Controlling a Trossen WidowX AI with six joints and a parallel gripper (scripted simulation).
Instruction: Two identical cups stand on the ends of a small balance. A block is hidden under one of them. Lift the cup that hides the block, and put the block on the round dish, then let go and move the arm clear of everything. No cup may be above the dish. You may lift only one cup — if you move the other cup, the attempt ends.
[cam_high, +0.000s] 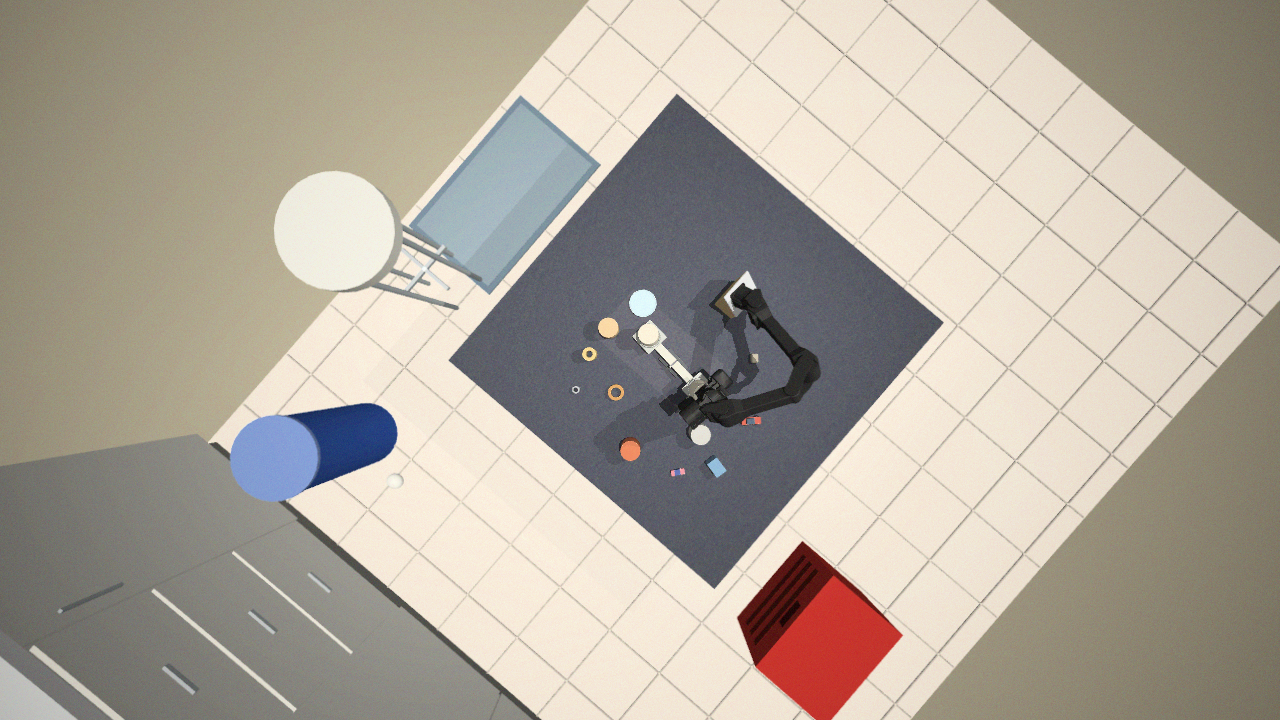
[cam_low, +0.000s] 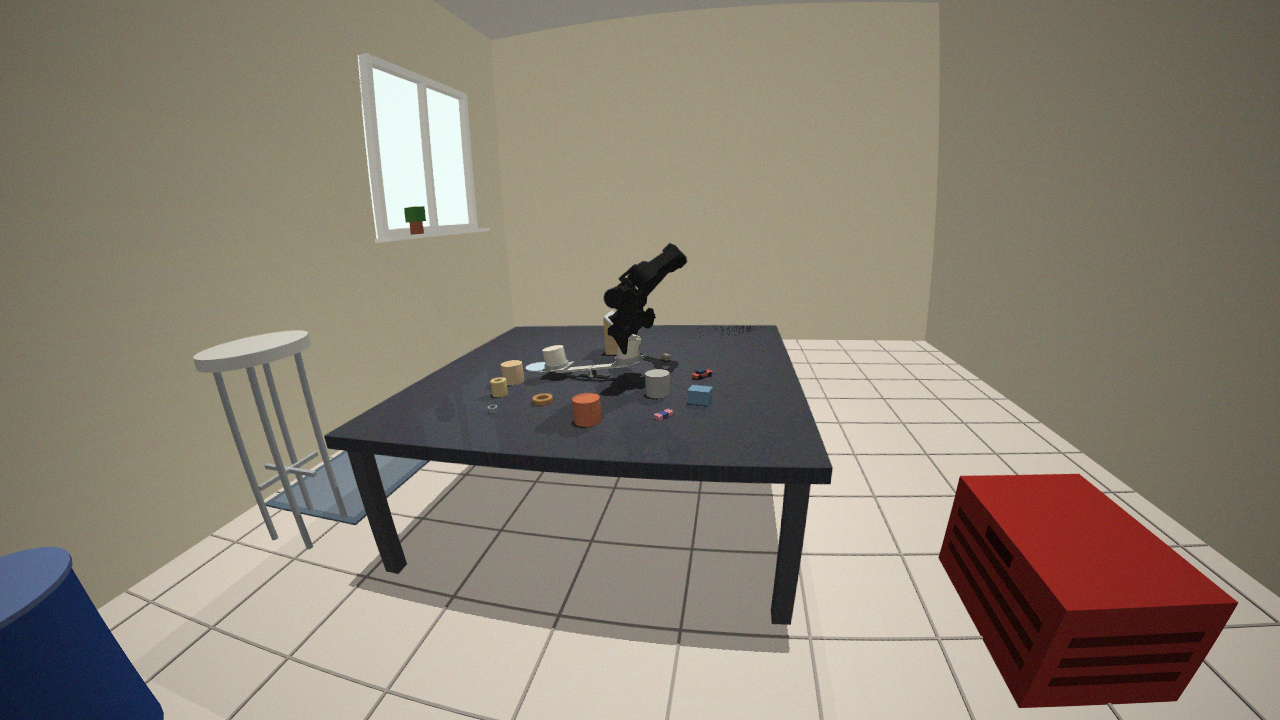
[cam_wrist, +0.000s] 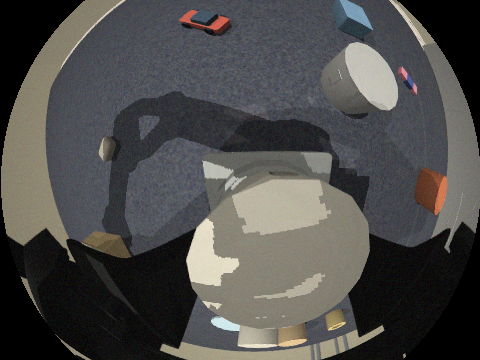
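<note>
My gripper tip is 20 mm above the grey block. Round my gripper tip: grey cylinder (90 mm ahead, 110 mm to the left, 60 mm below); red toy car (60 mm behind, 220 mm to the left, 80 mm below); cream cup (20 mm to the left, 10 mm above).
</note>
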